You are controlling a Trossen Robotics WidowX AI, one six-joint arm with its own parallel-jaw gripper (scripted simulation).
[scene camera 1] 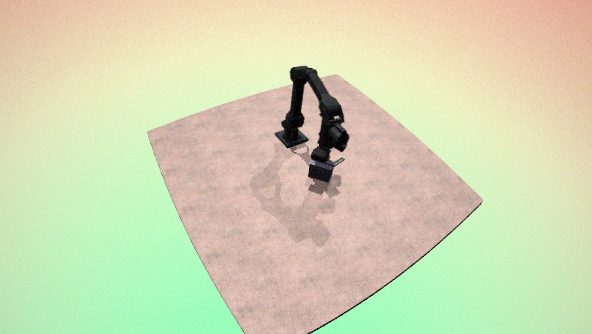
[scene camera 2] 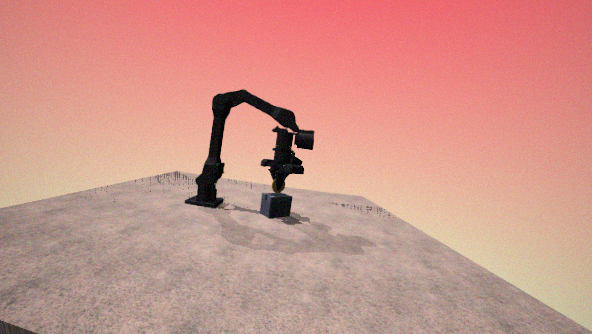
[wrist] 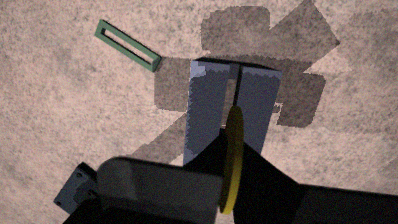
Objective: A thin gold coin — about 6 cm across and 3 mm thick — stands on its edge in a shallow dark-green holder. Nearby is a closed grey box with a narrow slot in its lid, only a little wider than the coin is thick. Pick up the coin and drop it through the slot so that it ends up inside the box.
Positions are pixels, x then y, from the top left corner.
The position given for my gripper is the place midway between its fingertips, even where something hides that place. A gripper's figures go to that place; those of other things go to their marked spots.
Labels:
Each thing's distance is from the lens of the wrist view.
my gripper (wrist: 227,141): 11 cm
gold coin (wrist: 234,129): 8 cm

